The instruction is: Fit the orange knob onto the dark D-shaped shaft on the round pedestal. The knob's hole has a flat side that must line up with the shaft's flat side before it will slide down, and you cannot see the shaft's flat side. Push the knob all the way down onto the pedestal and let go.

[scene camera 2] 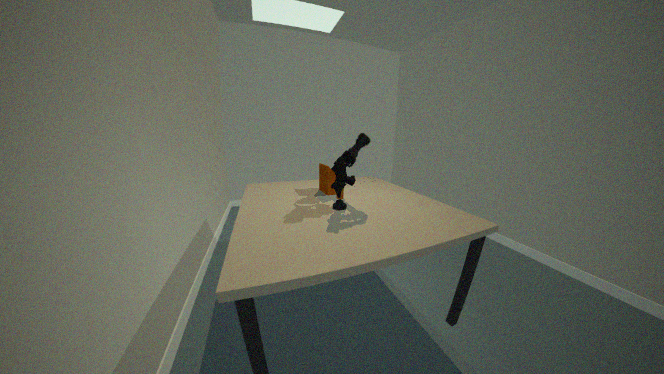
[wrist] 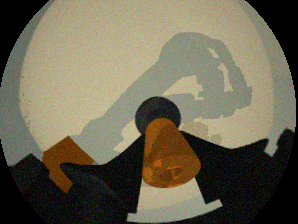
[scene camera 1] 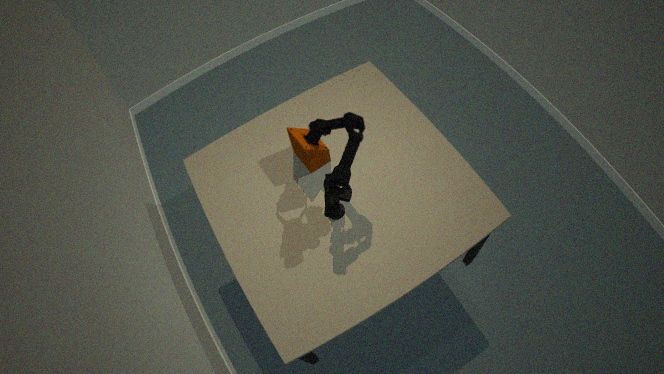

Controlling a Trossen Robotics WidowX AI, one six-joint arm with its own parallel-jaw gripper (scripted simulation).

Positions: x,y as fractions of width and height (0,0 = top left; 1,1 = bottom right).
Labels:
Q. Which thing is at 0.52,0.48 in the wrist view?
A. A dark round pedestal.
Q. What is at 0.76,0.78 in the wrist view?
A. My gripper.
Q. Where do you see an orange knob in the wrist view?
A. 0.57,0.72

